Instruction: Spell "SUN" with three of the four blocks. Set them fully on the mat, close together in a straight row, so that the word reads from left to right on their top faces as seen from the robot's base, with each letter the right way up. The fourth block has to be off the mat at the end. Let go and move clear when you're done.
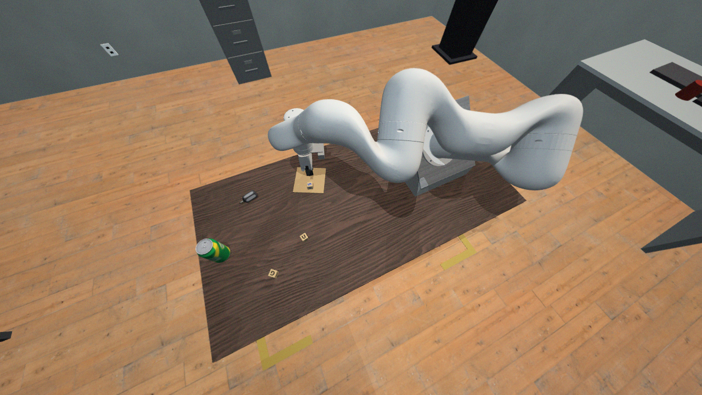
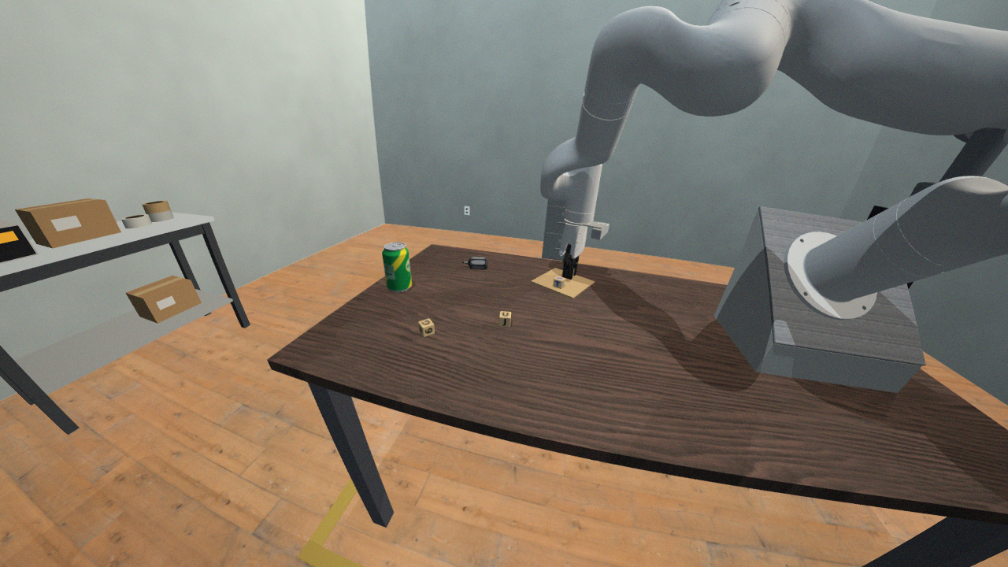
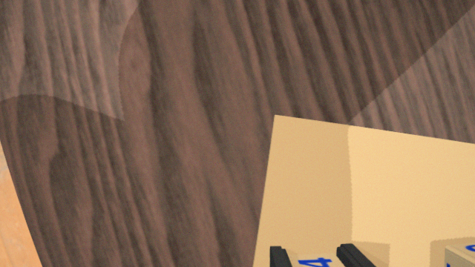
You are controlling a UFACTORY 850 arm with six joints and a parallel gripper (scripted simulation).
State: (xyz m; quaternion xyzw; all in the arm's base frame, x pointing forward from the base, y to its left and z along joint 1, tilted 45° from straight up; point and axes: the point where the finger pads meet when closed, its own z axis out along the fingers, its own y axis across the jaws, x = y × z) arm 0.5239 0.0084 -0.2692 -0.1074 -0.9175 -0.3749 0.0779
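The n block is 10 mm below my hand. Round my hand: s block (20 mm ahead, 80 mm to the left, 10 mm below); then tan mat (10 mm ahead, 40 mm to the left, 20 mm below); then dark object (290 mm ahead, 40 mm to the left, 10 mm below).
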